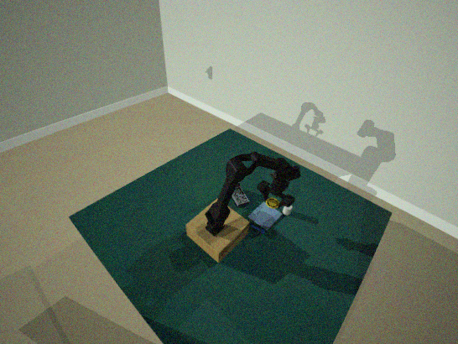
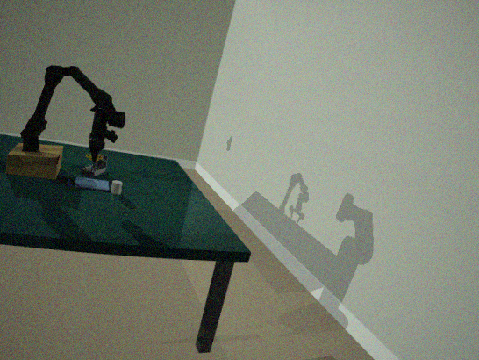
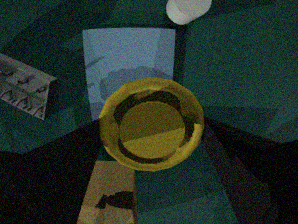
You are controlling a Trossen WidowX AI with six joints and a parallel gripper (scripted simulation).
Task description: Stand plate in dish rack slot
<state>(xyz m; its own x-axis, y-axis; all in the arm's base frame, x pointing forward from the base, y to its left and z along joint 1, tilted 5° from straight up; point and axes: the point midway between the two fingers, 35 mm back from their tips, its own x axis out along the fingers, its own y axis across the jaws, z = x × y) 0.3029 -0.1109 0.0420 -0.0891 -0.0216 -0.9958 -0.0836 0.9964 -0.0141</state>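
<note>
My gripper tip is now 22 cm to the right of the grey dish rack and 10 cm above it. Round my gripper tip: yellow plate (1 cm above); then pale blue mat (12 cm below, 3 cm to the left, 1 cm ahead); then white cup (12 cm ahead, 10 cm below, 4 cm to the right).
</note>
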